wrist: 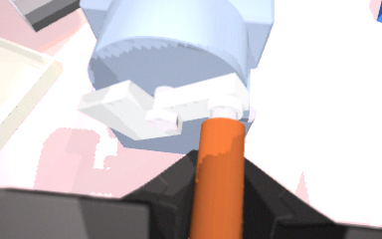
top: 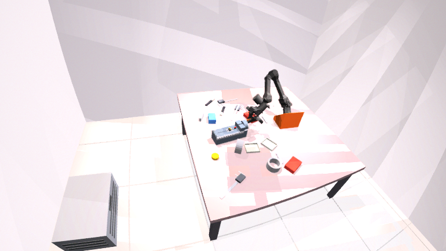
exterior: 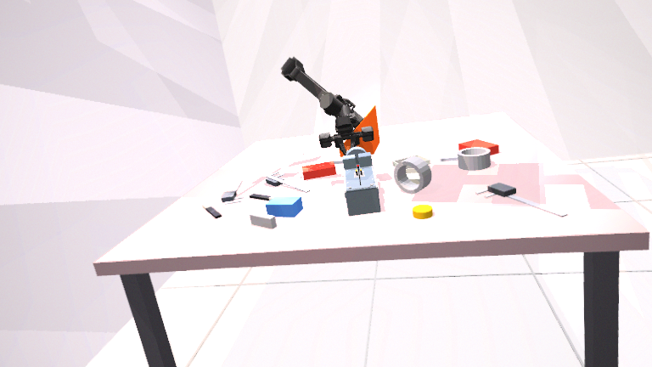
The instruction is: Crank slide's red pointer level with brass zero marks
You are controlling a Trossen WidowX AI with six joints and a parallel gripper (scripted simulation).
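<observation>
The red pointer lies 110 mm ahead of my gripper tip and 40 mm to the left of it. The rest, counted from my gripper tip: orange handle 20 mm behind, 20 mm above; yellow disc 320 mm ahead, 220 mm to the left, 70 mm below; blue block 230 mm ahead, 180 mm to the right, 60 mm below.
</observation>
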